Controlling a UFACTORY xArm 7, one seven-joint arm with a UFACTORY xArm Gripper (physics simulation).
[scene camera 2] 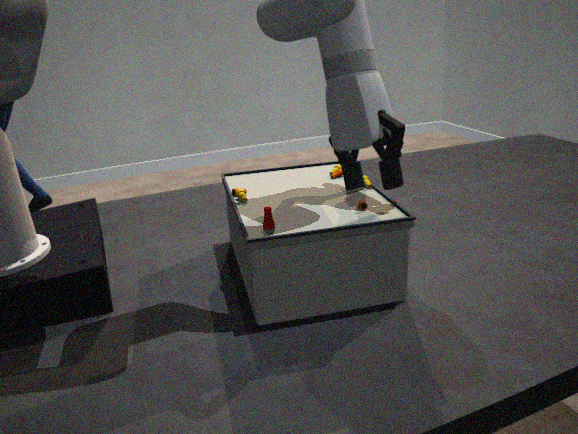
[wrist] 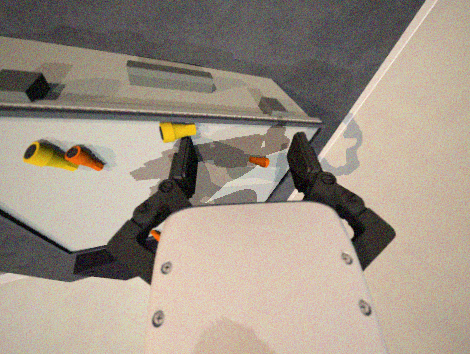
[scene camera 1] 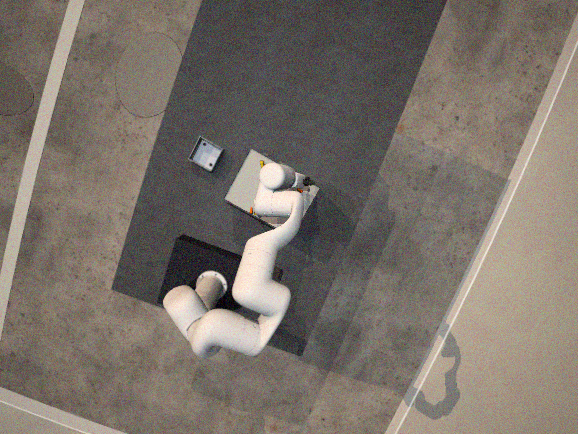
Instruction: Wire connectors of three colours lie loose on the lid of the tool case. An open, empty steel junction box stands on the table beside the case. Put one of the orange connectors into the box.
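Pixels of known places: gripper, between the fingertips: [scene camera 2: 373, 188] [wrist: 242, 146]; arm's base, origin of its link: [scene camera 2: 10, 257] [scene camera 1: 212, 285].
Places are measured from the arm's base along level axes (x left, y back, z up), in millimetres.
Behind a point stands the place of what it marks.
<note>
The tool case [scene camera 1: 242, 182] {y -442, x 28, z 52 mm} [scene camera 2: 285, 184] {y -438, x -26, z 52 mm} [wrist: 45, 210] {y -466, x 32, z 52 mm} has a pale lid. One orange connector [scene camera 1: 300, 190] {y -496, x -181, z 61 mm} [scene camera 2: 362, 205] {y -491, x -189, z 60 mm} [wrist: 259, 161] {y -499, x -178, z 60 mm} lies on it; in the wrist view it shows between the two fingers. A second orange connector [wrist: 85, 157] {y -532, x -33, z 61 mm} [scene camera 2: 336, 173] {y -524, x -34, z 60 mm} lies against a yellow one [wrist: 49, 156] {y -538, x -17, z 63 mm}. A third orange connector [scene camera 1: 251, 210] {y -358, x -41, z 60 mm} [wrist: 155, 235] {y -362, x -40, z 60 mm} lies near the lid's opposite edge, partly hidden in the wrist view. My gripper [scene camera 2: 372, 181] {y -530, x -149, z 67 mm} [wrist: 242, 146] {y -530, x -149, z 67 mm} is open and empty above the lid. The steel junction box [scene camera 1: 206, 155] {y -478, x 220, z -69 mm} stands open and empty beside the case.
Another yellow connector [scene camera 2: 367, 181] {y -545, x -102, z 62 mm} [wrist: 177, 131] {y -549, x -97, z 63 mm} lies by the left finger in the wrist view. A red connector [scene camera 2: 268, 220] {y -356, x -194, z 65 mm} stands upright near the lid's edge. A further yellow connector [scene camera 2: 242, 196] {y -354, x -75, z 61 mm} lies by the third orange one. The arm's black base block [scene camera 2: 60, 250] {y -79, x -17, z 4 mm} is on the table.
</note>
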